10 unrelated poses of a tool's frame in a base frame.
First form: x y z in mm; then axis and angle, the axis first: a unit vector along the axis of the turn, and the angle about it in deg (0 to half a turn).
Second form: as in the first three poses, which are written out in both.
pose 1, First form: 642.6, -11.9, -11.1, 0.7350, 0.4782, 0.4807, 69.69
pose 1, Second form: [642.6, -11.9, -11.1], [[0.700, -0.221, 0.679], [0.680, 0.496, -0.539], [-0.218, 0.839, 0.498]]
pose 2, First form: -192.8, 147.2, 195.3, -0.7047, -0.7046, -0.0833, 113.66
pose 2, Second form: [-192.8, 147.2, 195.3], [[0.295, 0.772, -0.563], [0.619, 0.294, 0.728], [0.728, -0.563, -0.392]]
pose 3, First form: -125.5, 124.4, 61.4, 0.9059, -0.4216, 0.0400, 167.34
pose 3, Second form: [-125.5, 124.4, 61.4], [[0.646, -0.763, -0.021], [-0.746, -0.625, -0.232], [0.164, 0.165, -0.973]]
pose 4, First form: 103.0, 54.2, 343.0, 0.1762, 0.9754, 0.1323, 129.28
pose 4, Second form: [103.0, 54.2, 343.0], [[-0.582, 0.178, 0.793], [0.383, 0.921, 0.074], [-0.717, 0.347, -0.605]]
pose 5, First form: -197.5, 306.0, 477.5, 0.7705, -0.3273, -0.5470, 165.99
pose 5, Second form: [-197.5, 306.0, 477.5], [[0.199, -0.364, -0.910], [-0.629, -0.759, 0.166], [-0.751, 0.539, -0.381]]
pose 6, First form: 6.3, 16.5, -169.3, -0.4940, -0.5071, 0.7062, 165.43
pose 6, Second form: [6.3, 16.5, -169.3], [[-0.488, 0.315, -0.814], [0.671, -0.462, -0.581], [-0.559, -0.829, 0.014]]
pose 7, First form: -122.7, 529.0, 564.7, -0.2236, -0.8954, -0.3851, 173.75
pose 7, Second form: [-122.7, 529.0, 564.7], [[-0.894, 0.441, 0.074], [0.357, 0.605, 0.712], [0.269, 0.663, -0.698]]
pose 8, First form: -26.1, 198.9, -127.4, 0.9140, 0.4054, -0.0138, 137.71
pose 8, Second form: [-26.1, 198.9, -127.4], [[0.714, 0.654, 0.251], [0.635, -0.454, -0.625], [-0.295, 0.605, -0.739]]
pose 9, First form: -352.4, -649.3, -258.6, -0.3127, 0.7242, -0.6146, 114.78
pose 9, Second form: [-352.4, -649.3, -258.6], [[-0.280, 0.237, 0.930], [-0.879, 0.325, -0.348], [-0.385, -0.916, 0.117]]
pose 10, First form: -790.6, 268.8, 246.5, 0.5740, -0.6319, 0.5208, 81.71
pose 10, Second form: [-790.6, 268.8, 246.5], [[0.426, -0.826, -0.369], [0.205, 0.486, -0.850], [0.881, 0.286, 0.376]]
